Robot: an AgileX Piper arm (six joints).
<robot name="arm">
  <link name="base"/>
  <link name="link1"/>
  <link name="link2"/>
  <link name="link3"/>
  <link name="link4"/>
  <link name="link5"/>
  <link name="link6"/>
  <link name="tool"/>
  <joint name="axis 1" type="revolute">
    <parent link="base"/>
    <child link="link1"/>
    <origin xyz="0 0 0.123"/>
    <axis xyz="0 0 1"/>
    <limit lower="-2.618" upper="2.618"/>
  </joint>
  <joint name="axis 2" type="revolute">
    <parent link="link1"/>
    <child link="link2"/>
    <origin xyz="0 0 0" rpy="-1.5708 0 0"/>
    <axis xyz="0 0 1"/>
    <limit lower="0" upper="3.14"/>
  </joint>
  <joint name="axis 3" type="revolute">
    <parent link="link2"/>
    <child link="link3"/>
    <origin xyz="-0.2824 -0.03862 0"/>
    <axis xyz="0 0 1"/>
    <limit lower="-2.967" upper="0"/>
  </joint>
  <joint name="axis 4" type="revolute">
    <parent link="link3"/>
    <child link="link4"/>
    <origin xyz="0.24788 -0.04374 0" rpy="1.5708 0 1.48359"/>
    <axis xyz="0 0 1"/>
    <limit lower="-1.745" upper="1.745"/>
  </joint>
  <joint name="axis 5" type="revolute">
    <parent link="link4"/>
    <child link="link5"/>
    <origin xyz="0 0 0" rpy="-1.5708 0 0"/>
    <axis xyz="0 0 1"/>
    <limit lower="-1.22" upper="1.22"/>
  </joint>
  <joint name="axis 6" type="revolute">
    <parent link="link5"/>
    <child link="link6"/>
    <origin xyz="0 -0.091 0" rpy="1.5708 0 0"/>
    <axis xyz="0 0 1"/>
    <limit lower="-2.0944" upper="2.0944"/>
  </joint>
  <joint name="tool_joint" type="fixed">
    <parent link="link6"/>
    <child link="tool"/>
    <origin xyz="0 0 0"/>
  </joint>
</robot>
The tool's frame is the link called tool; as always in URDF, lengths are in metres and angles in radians.
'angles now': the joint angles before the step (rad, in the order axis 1, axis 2, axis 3, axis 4, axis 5, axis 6). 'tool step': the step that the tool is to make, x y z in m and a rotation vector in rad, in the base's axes. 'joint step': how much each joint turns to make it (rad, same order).
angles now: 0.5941 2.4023 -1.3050 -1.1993 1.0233 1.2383
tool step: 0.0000 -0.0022 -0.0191 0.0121 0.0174 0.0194
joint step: -0.0077 0.0458 0.0000 -0.0291 -0.0422 0.0296
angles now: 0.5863 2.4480 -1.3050 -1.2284 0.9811 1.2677
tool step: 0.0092 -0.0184 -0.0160 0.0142 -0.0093 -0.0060
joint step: -0.0544 0.0410 -0.0011 -0.0701 -0.0446 0.0536
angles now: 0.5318 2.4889 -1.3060 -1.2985 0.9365 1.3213
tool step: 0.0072 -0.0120 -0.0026 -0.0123 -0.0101 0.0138
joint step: -0.0347 0.0097 0.0002 -0.0580 -0.0108 0.0129
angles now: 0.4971 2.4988 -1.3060 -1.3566 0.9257 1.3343
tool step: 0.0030 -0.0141 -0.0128 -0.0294 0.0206 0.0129
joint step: -0.0346 0.0358 0.0002 -0.0522 -0.0062 0.0038
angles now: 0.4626 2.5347 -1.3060 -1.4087 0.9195 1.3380
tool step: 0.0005 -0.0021 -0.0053 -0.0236 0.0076 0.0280
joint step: -0.0040 0.0168 0.0000 -0.0364 0.0032 -0.0001
